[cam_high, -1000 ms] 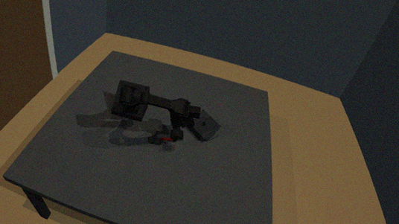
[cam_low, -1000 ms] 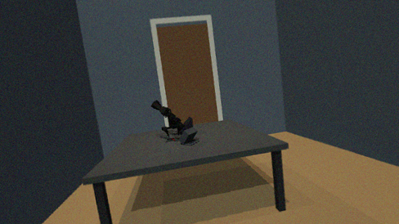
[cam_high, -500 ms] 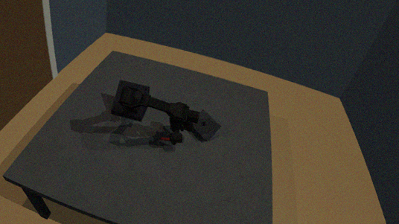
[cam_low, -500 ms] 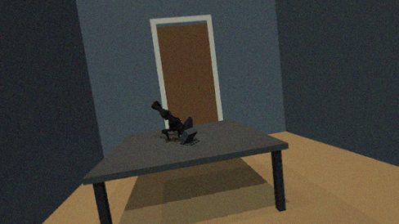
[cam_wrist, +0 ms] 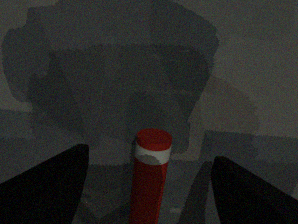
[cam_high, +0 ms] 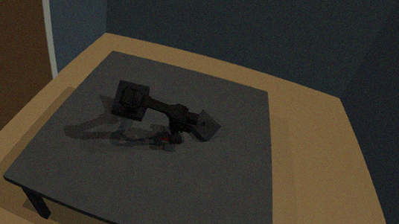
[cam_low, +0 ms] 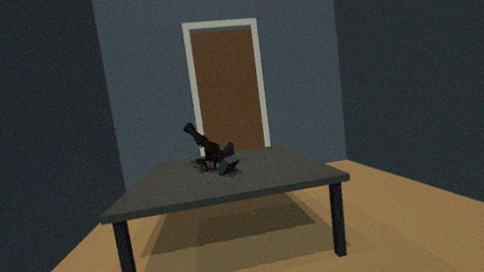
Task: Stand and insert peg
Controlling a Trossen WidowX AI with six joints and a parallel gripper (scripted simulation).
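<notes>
Right now the red peg is 1 cm behind my gripper tip. The rest, counted from my gripper tip: panel: 16 cm ahead, 11 cm to the left, 6 cm above.
</notes>
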